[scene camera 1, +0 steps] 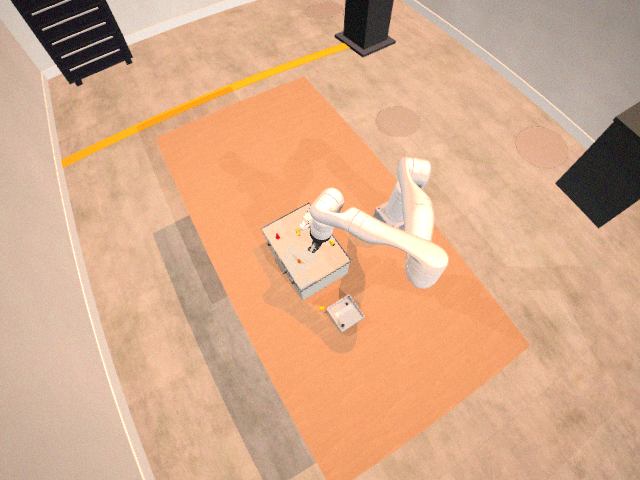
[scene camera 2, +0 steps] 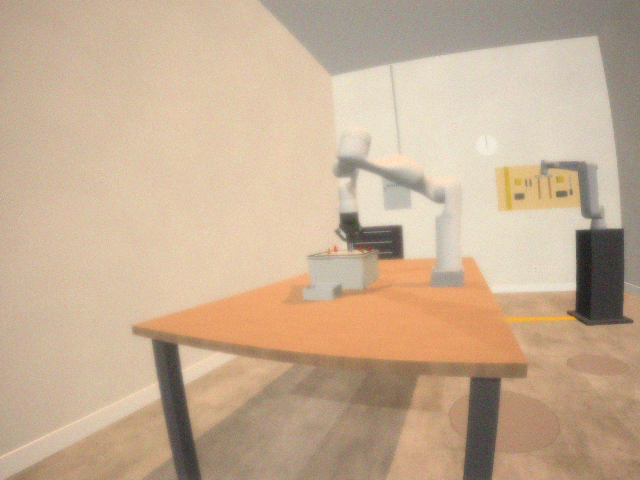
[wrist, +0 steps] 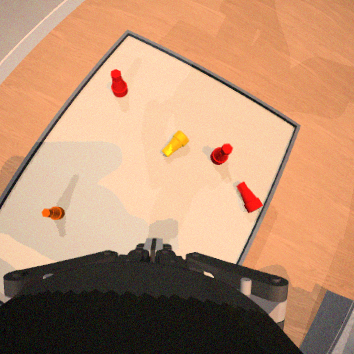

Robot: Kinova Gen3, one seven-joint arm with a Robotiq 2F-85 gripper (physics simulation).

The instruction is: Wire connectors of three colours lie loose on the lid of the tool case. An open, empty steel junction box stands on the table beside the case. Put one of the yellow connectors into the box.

Scene:
same spot on tool case: (wrist: 99, 158) = (scene camera 1: 292, 248)

